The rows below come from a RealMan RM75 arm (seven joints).
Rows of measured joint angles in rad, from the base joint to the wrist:
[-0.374 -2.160 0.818 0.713 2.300 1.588 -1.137]
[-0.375 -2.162 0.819 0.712 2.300 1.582 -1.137]
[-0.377 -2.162 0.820 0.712 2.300 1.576 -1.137]
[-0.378 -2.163 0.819 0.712 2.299 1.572 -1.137]
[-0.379 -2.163 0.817 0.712 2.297 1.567 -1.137]
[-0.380 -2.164 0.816 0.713 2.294 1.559 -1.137]
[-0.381 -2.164 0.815 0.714 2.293 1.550 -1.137]
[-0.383 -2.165 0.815 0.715 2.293 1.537 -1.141]
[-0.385 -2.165 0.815 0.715 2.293 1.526 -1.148]
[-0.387 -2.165 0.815 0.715 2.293 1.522 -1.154]
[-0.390 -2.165 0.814 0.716 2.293 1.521 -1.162]
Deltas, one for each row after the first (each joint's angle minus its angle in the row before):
[-0.001 -0.002 0.001 -0.001 0.000 -0.006 0.000]
[-0.002 0.000 0.001 0.000 0.000 -0.006 0.000]
[-0.001 -0.001 -0.001 0.000 -0.001 -0.004 0.000]
[-0.001 0.000 -0.002 0.000 -0.002 -0.005 0.000]
[-0.001 -0.001 -0.001 0.001 -0.003 -0.008 0.000]
[-0.001 0.000 -0.001 0.001 -0.001 -0.009 0.000]
[-0.002 -0.001 0.000 0.001 0.000 -0.013 -0.004]
[-0.002 0.000 0.000 0.000 0.000 -0.011 -0.007]
[-0.002 0.000 0.000 0.000 0.000 -0.004 -0.006]
[-0.003 0.000 -0.001 0.001 0.000 -0.001 -0.008]

